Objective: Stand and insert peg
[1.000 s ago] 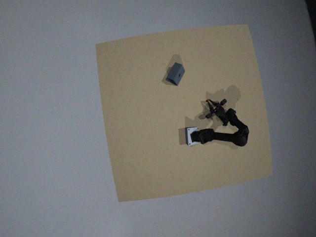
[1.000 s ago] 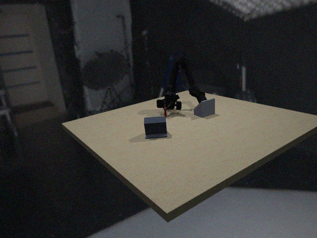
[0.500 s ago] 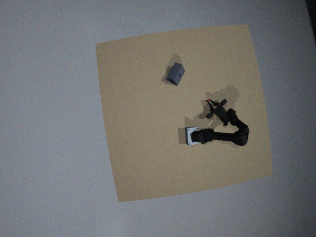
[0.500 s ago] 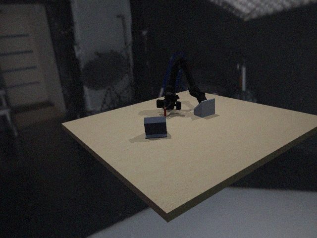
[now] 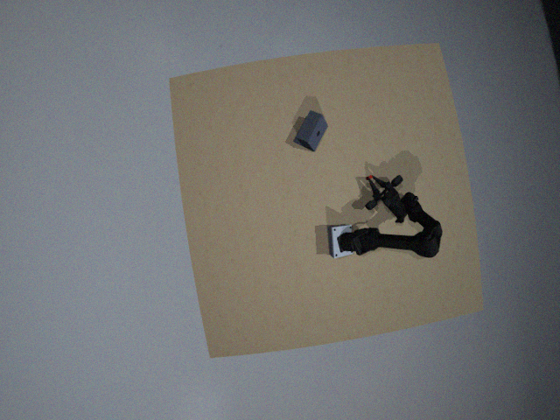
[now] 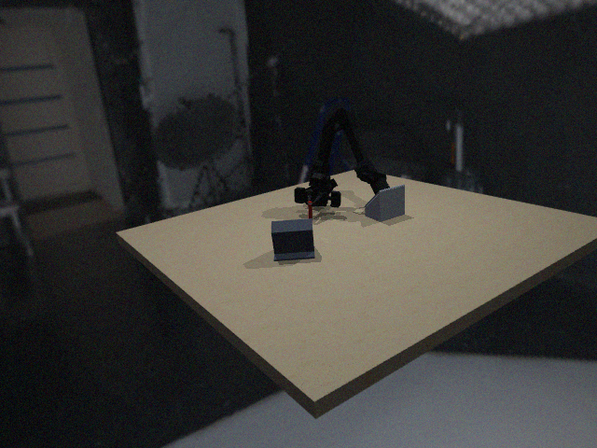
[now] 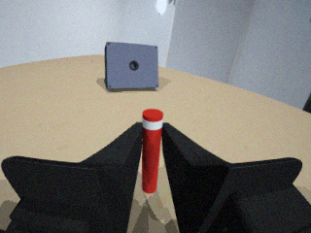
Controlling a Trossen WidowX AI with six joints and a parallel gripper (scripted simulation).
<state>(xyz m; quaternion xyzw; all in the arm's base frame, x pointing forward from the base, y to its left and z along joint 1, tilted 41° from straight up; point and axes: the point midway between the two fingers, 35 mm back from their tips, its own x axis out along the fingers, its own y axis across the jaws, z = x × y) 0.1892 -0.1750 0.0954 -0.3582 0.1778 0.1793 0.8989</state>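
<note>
The red peg is 10 mm below my gripper tip. Round my gripper tip: sloped panel 250 mm ahead, 170 mm to the left, 20 mm below.
</note>
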